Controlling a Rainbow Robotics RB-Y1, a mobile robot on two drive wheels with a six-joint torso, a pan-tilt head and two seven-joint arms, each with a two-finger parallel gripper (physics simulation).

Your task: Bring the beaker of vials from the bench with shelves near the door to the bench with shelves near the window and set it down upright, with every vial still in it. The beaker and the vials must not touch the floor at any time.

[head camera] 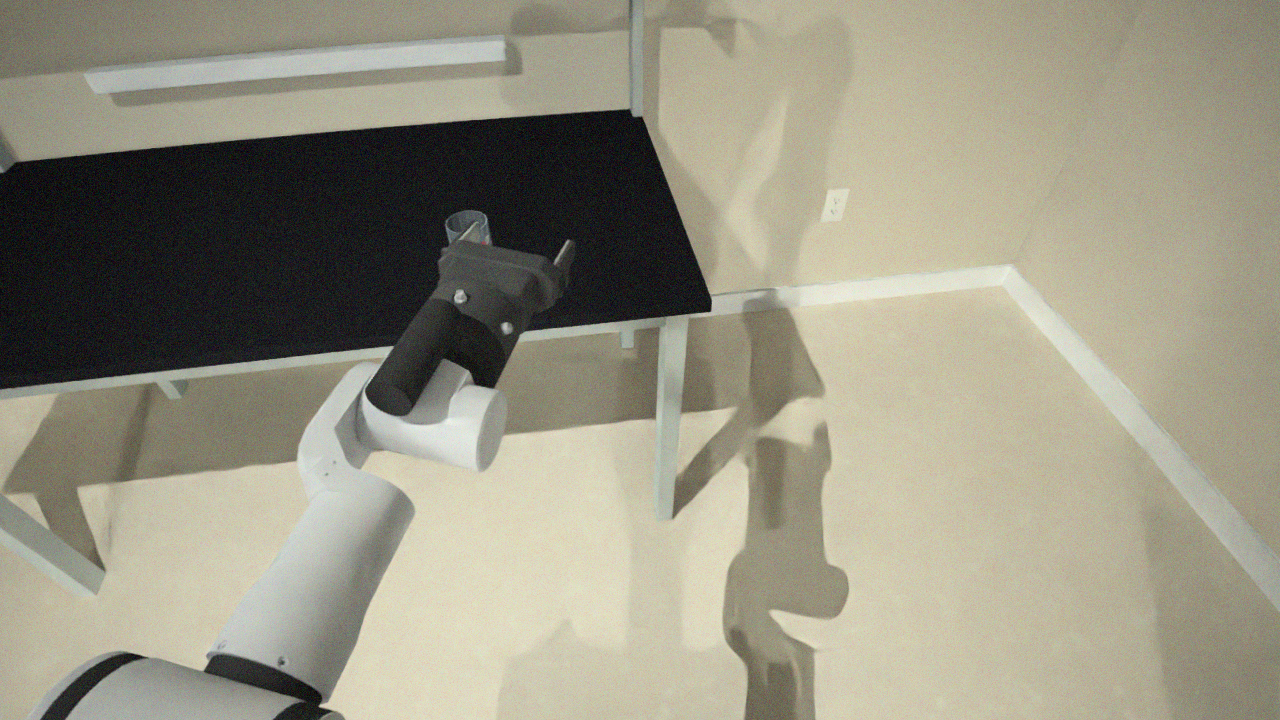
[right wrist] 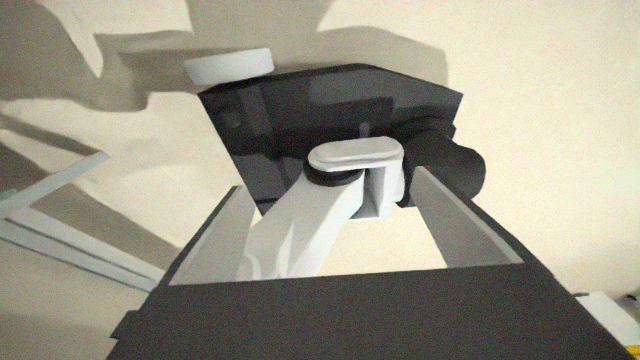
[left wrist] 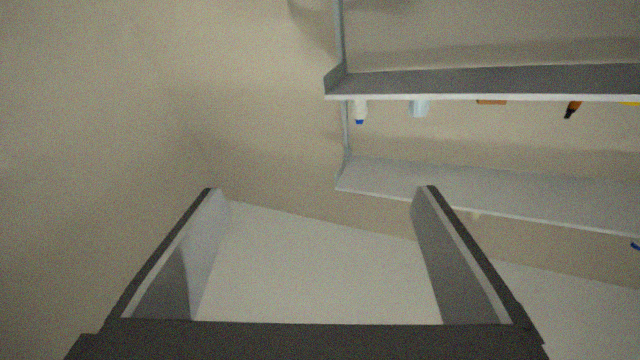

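The clear beaker (head camera: 467, 223) stands upright on the black bench top (head camera: 268, 232) in the head view. Its lower part and most of the vials are hidden behind my left gripper; a little red shows inside. My left gripper (head camera: 520, 240) (left wrist: 317, 199) is open and empty. In the head view one finger overlaps the beaker's right part, and the other finger is off to the right; the height between them is hard to judge. The beaker does not show in the left wrist view. My right gripper (right wrist: 328, 187) is open and empty, away from the beaker.
A white rail (head camera: 304, 64) runs on the wall behind the bench. A bench leg (head camera: 669, 420) stands at its right front. In the left wrist view, shelves (left wrist: 480, 97) hold a white bottle (left wrist: 359, 110) and a pale blue container (left wrist: 419, 108). The robot's dark base (right wrist: 280, 120) shows in the right wrist view.
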